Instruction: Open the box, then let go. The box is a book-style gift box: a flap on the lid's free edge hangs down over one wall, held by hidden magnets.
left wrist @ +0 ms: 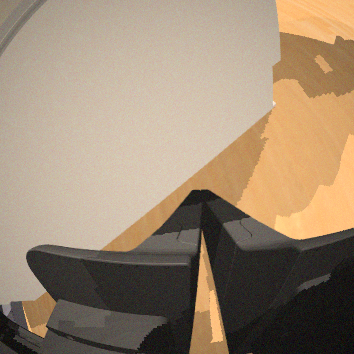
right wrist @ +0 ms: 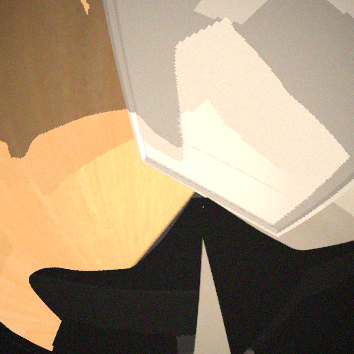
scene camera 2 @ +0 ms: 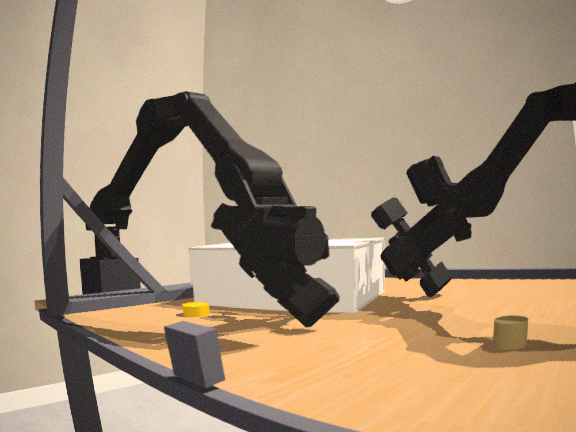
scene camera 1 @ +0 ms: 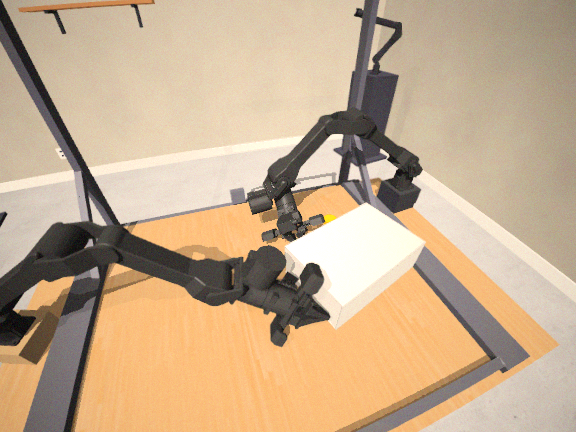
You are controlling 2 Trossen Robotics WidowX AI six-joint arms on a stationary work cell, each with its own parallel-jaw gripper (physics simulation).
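Places are measured from the left arm's base along level axes (x ahead, y left, z up), in centimetres.
Pixels of known places: left gripper, between the fingertips: [left wrist: 199,197]; right gripper, between the fingertips: [right wrist: 199,205] [scene camera 1: 329,317]; left arm's base, origin of its link: [scene camera 2: 108,258] [scene camera 1: 401,184]; right arm's base, origin of its link: [scene camera 1: 14,330].
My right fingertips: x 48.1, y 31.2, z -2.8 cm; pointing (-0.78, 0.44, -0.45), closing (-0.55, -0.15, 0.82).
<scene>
Ahead of a thing's pixels: the offset from my right fingertips to its top centre.
The white box @[dx -14.4, dy -12.0, dz +5.2 cm] [scene camera 1: 360,250] [scene camera 2: 217,275] [left wrist: 125,110] [right wrist: 220,100] stands on the table with its lid lying flat and closed. In the right wrist view a thin panel edge runs along the border of the near wall. My right gripper [scene camera 1: 328,316] [right wrist: 199,205] is shut and empty, its tips at the lower edge of that wall, near the box's lowest corner in scene camera 1; I cannot tell whether they touch. My left gripper [scene camera 1: 294,239] [left wrist: 199,197] is shut and empty beside another wall, apart from it. Its tips are hidden in scene camera 2.
A yellow disc @[dx -19.2, dy -31.4, dz -3.7 cm] [scene camera 1: 329,218] [scene camera 2: 195,309] lies by the box near the left gripper. An olive cylinder @[dx +29.7, dy -31.2, dz -2.5 cm] [scene camera 2: 510,333] stands at the right in scene camera 2. A grey block @[dx +6.4, dy -54.1, dz +0.4 cm] [scene camera 1: 237,195] [scene camera 2: 195,354] is on the frame edge. A dark frame beam [scene camera 1: 465,305] runs past the box.
</scene>
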